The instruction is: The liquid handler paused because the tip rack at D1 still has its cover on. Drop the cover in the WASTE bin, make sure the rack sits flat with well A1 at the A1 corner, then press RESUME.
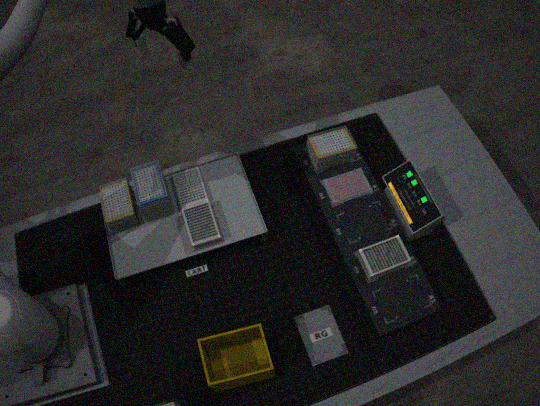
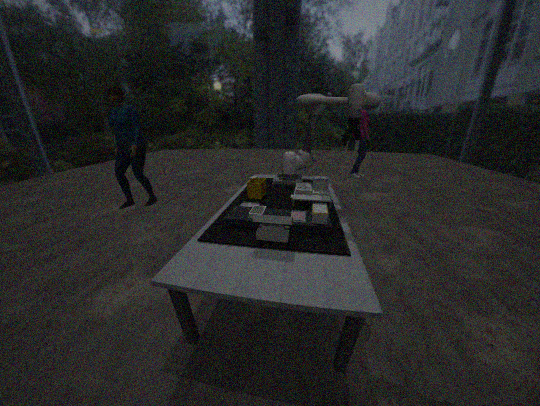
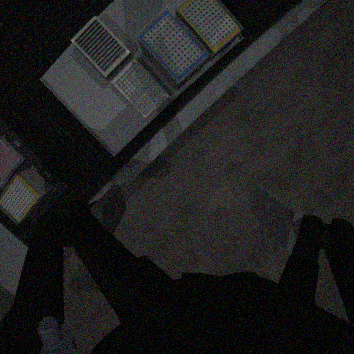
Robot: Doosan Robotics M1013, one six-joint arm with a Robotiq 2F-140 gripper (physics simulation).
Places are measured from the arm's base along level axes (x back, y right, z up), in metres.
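Pixels of known places: gripper, fingertip midpoint: [image 1: 165,62] [image 2: 350,150] [image 3: 190,196]; arm's base, link origin: [image 1: 42,339] [image 2: 288,177].
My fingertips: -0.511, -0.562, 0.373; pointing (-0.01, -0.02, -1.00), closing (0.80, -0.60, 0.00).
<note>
Ahead of a thing's pixels: the offset from my fingertips to its top centre, as dx, dy, dz. "*": to the spot under its first point.
My gripper [image 1: 159,47] [image 2: 351,145] [image 3: 190,196] is open and empty, high over the floor beyond the table's long edge, away from the racks. A yellow-rimmed tip rack {-0.427, +0.156, -0.276} [image 1: 331,142] [image 2: 320,212] [image 3: 20,198] stands at one end of the dark deck; whether it is the D1 rack, whether a clear cover lies on it and where its A1 corner is, I cannot tell. The yellow bin {-0.039, +0.711, -0.271} [image 1: 237,356] [image 2: 257,188] stands open; no WASTE lettering is readable. The control panel {* -0.597, +0.397, -0.287} [image 1: 412,200] [image 2: 272,233] beside the deck has three green buttons and an orange bar; its lettering is unreadable.
The grey CART tray {+0.056, +0.259, -0.340} [image 1: 237,200] [image 3: 85,95] holds a yellow-rimmed rack {+0.226, +0.213, -0.275} [image 1: 117,200] [image 3: 210,25], a blue-rimmed rack {+0.118, +0.199, -0.242} [image 1: 149,184] [image 3: 172,46] and two pale gridded pieces. A pink plate {-0.445, +0.279, -0.338} [image 1: 347,186] and a white slatted piece {-0.479, +0.525, -0.321} [image 1: 385,256] sit on the deck. An RG pad {-0.266, +0.680, -0.392} [image 1: 320,350] lies near the bin.
</note>
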